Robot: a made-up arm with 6 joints.
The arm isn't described. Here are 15 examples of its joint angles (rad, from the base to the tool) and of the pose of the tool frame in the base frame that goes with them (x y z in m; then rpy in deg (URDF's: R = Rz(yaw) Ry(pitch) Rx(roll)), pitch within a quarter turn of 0, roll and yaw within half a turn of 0).
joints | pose
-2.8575 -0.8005 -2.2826 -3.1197 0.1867 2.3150 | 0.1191 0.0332 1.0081 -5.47 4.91 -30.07
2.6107 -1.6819 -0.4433 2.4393 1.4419 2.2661 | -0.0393 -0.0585 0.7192 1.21 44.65 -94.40
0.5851 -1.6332 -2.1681 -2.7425 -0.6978 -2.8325 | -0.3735 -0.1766 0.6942 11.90 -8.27 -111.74
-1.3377 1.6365 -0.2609 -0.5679 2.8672 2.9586 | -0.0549 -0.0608 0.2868 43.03 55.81 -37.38
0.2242 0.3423 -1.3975 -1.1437 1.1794 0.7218 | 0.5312 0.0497 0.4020 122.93 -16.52 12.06
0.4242 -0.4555 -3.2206 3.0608 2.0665 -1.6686 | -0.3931 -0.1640 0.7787 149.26 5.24 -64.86
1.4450 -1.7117 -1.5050 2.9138 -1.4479 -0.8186 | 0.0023 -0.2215 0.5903 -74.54 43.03 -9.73
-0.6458 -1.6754 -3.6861 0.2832 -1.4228 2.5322 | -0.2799 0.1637 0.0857 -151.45 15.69 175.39
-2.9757 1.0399 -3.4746 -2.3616 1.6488 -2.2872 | -0.3880 0.0273 0.8416 36.70 59.99 100.16
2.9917 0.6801 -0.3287 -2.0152 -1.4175 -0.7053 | -0.1509 -0.1009 0.3151 89.57 -67.70 18.65
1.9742 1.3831 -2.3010 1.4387 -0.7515 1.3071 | -0.0858 0.5886 0.2298 -118.73 39.21 -42.82
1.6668 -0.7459 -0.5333 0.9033 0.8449 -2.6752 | -0.0511 0.3026 0.4987 130.14 -10.30 -133.63
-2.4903 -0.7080 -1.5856 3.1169 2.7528 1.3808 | 0.0814 0.0579 0.8842 -109.40 -9.22 -50.02
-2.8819 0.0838 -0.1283 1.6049 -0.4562 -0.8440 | -0.1806 0.0967 0.2481 161.61 -18.95 153.79
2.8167 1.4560 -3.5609 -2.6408 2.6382 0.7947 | -0.3298 0.1835 0.6240 -102.86 -68.47 -83.19
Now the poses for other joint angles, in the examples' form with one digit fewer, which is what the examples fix.
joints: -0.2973 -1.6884 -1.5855 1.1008 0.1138 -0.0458
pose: -0.428 0.055 0.787 6.9 -2.7 -137.1
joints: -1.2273 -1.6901 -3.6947 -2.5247 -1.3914 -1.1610
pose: -0.083 0.469 0.267 43.3 -44.8 -165.2
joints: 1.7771 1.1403 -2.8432 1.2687 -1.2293 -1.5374
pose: 0.037 0.508 0.563 -10.0 -70.9 -139.4
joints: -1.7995 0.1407 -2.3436 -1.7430 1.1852 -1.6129
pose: -0.162 -0.360 0.928 52.8 54.6 -121.9
